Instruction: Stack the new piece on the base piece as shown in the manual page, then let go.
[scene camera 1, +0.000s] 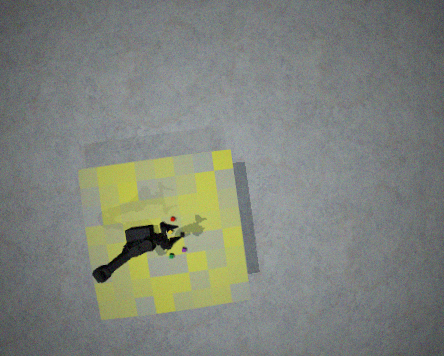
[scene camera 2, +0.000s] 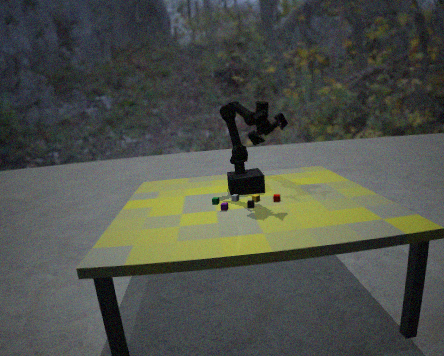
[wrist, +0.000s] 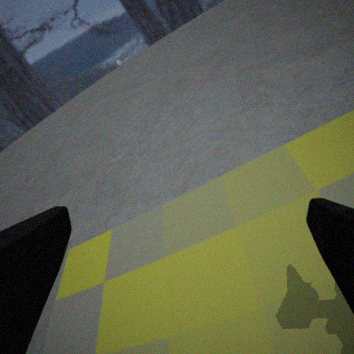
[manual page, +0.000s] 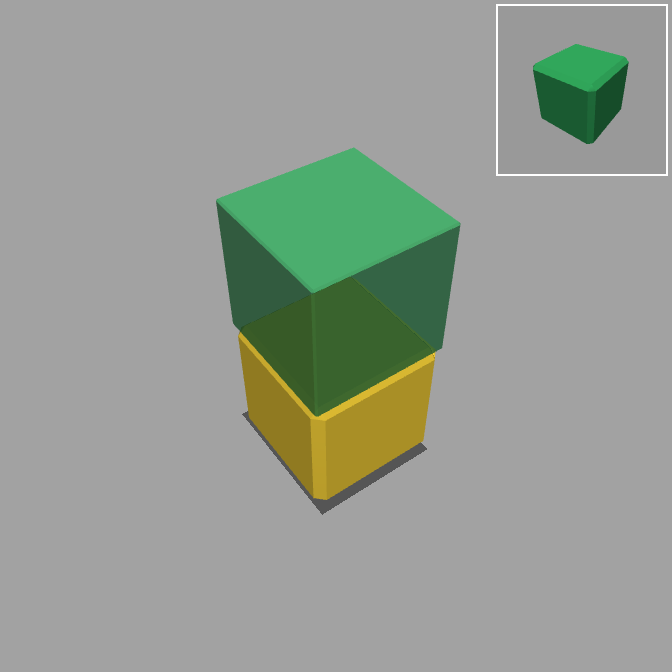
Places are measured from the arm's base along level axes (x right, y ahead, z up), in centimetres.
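Where they show: gripper, fingertip midpoint: (scene camera 1: 179, 232) (scene camera 2: 273, 134) (wrist: 189, 214); arm's base, link origin: (scene camera 2: 240, 172).
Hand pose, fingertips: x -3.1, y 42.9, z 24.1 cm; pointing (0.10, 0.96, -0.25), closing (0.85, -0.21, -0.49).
Note:
Each offset is from my fingertips to the top centre of the thing. Level surfaces: height alone.
Several small cubes rest apart on the table: red @[dy -10.6, dx -4.9, dz -30.7 cm] (scene camera 1: 173, 219) (scene camera 2: 277, 198), purple @[dy -10.3, dx +21.9, dz -30.7 cm] (scene camera 1: 184, 249) (scene camera 2: 224, 206), green @[dy -21.8, dx +23.4, dz -30.7 cm] (scene camera 1: 171, 255) (scene camera 2: 215, 200), orange-yellow @[dy -15.9, dx +4.1, dz -30.7 cm] (scene camera 1: 170, 232) (scene camera 2: 256, 198), black @[dy -7.6, dx +9.7, dz -30.7 cm] (scene camera 2: 250, 204) and pale grey @[dy -21.9, dx +13.0, dz -30.7 cm] (scene camera 2: 235, 198). Which are the base piece and the new piece cannot be told. No stack shows. My gripper (scene camera 1: 180, 231) (scene camera 2: 271, 131) (wrist: 189, 214) is open and empty, high above the table and cubes. In the overhead view the arm hides the grey cube, and the black cube is hard to tell from the dark finger. No cube shows in the wrist view.
The table @[dz -33.8 cm] (scene camera 1: 210, 195) (scene camera 2: 300, 230) (wrist: 180, 285) has a yellow and grey checkered top. The black arm base (scene camera 2: 246, 181) stands behind the cubes in the second scene view. The arm's shadow falls on the table top. Grey floor surrounds the table.

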